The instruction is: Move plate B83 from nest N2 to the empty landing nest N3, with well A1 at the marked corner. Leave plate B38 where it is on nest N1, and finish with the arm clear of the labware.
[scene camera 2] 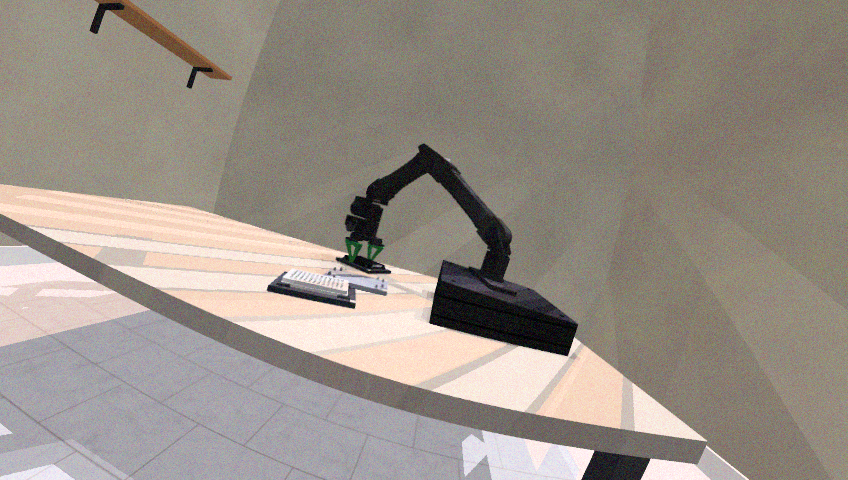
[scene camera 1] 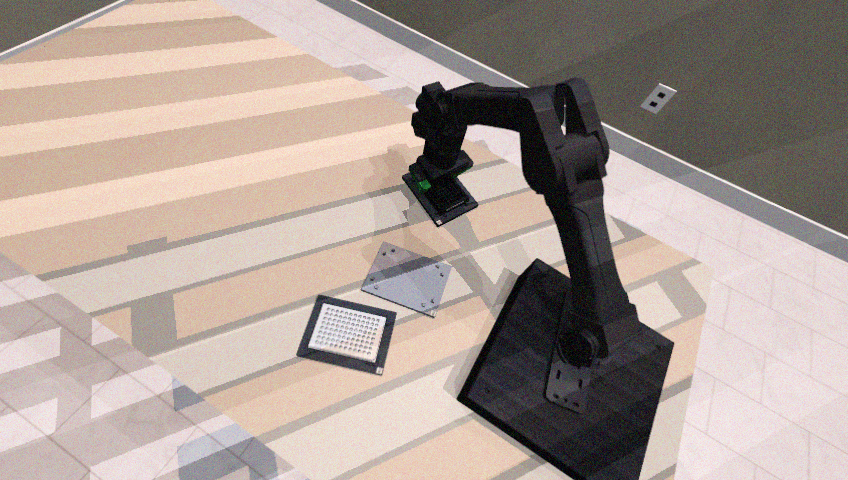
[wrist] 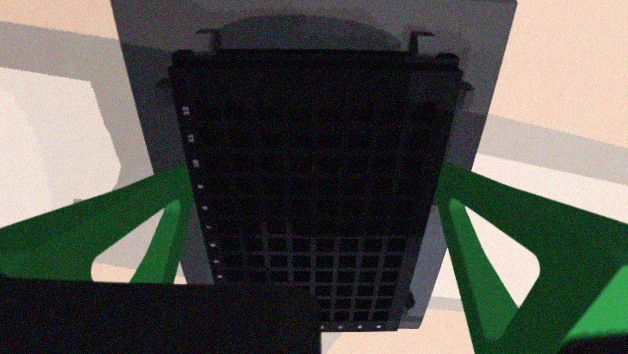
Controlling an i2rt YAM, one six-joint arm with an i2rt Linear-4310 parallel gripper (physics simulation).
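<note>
A black well plate (scene camera 1: 455, 199) (wrist: 307, 132) lies on the far grey nest (wrist: 144, 66), with its row numbers along its left edge in the wrist view. My gripper (scene camera 1: 439, 190) (scene camera 2: 363, 256) (wrist: 314, 177) is open, and its green fingers straddle the plate's two long sides, close to them. Nothing is gripped. An empty grey landing nest (scene camera 1: 408, 278) (scene camera 2: 370, 283) with corner pins lies in the middle. A white well plate (scene camera 1: 348, 331) (scene camera 2: 314, 280) sits on a black nest (scene camera 1: 307, 346) nearest the camera.
The arm's black base (scene camera 1: 570, 370) (scene camera 2: 504, 304) stands to the right of the three nests. The table's edge (scene camera 2: 354, 382) curves along the front. A wooden wall shelf (scene camera 2: 158, 32) hangs far up at the left.
</note>
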